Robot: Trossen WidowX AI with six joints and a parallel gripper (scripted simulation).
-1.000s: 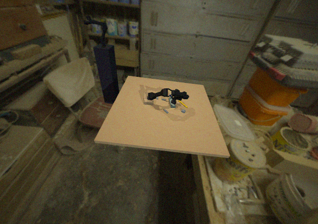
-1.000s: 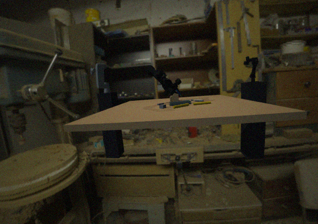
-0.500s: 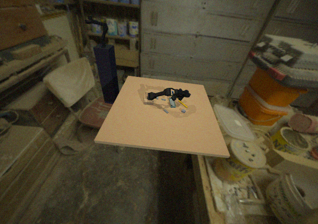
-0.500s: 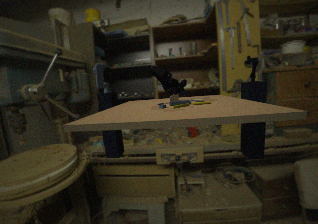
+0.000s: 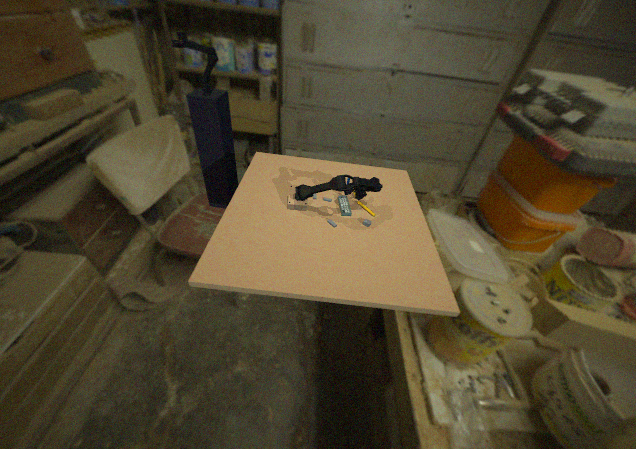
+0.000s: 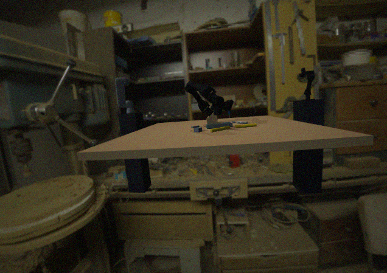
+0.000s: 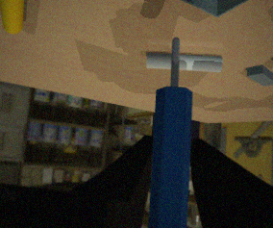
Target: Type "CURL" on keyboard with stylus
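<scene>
The yellow cylinder lies 7 cm ahead of my gripper tip, 10 cm to the left of it and 11 cm below it. Round my gripper tip: blue stylus: 1 cm below; grey stylus tip: 5 cm below.
</scene>
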